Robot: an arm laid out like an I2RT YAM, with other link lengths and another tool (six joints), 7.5 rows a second.
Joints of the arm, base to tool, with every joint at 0 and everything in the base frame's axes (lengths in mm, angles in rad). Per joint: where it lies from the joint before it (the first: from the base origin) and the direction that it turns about. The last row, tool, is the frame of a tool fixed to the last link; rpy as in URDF.
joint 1: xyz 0 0 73.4 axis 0 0 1
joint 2: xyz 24.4 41.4 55.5 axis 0 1 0
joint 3: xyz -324.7 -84.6 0 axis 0 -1 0
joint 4: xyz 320.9 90.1 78.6 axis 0 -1 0
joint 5: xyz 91.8 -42 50.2 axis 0 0 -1
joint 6: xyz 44.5 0 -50.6 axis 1 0 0
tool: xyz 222 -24 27 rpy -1.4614 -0.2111 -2.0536
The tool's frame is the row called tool.
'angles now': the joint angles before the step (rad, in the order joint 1, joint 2, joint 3, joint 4, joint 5, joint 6). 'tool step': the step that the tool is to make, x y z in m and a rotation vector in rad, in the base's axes. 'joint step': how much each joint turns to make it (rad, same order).
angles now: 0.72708, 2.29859, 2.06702, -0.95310, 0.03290, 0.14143
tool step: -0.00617, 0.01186, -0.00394, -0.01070, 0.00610, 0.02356
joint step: 0.01812, 0.02687, 0.03779, -0.02240, 0.00154, -0.00648
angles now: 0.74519, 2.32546, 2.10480, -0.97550, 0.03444, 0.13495
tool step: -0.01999, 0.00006, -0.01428, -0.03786, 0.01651, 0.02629
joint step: 0.02413, -0.01266, -0.04946, -0.00089, 0.01440, -0.00767
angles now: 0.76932, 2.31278, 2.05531, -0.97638, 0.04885, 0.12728
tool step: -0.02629, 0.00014, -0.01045, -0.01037, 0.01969, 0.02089
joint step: 0.02478, -0.04689, -0.09932, 0.03088, -0.00492, 0.00577
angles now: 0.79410, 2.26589, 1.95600, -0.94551, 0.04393, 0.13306
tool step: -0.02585, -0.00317, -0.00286, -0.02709, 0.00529, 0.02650
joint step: 0.03001, -0.04893, -0.08038, 0.00825, 0.01523, -0.00110
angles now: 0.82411, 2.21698, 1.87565, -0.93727, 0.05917, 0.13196
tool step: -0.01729, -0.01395, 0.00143, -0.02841, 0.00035, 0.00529
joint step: 0.01328, -0.05380, -0.07512, -0.00006, 0.02038, 0.00243
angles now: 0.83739, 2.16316, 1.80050, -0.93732, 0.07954, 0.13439
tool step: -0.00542, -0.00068, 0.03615, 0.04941, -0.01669, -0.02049
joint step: 0.00094, -0.07508, -0.01926, -0.00986, -0.01356, 0.02656
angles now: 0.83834, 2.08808, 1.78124, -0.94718, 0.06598, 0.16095
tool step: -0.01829, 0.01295, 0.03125, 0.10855, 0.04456, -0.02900
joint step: -0.00050, -0.06611, -0.01221, -0.00426, -0.09009, 0.06226
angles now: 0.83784, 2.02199, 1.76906, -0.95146, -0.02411, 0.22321
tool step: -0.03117, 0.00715, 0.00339, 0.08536, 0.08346, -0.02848
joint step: 0.00467, -0.06112, -0.07572, 0.02797, -0.09889, 0.07445
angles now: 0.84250, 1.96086, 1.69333, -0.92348, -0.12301, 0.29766
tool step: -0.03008, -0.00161, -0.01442, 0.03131, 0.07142, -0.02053
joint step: 0.01144, -0.04378, -0.09536, 0.03652, -0.05758, 0.05745
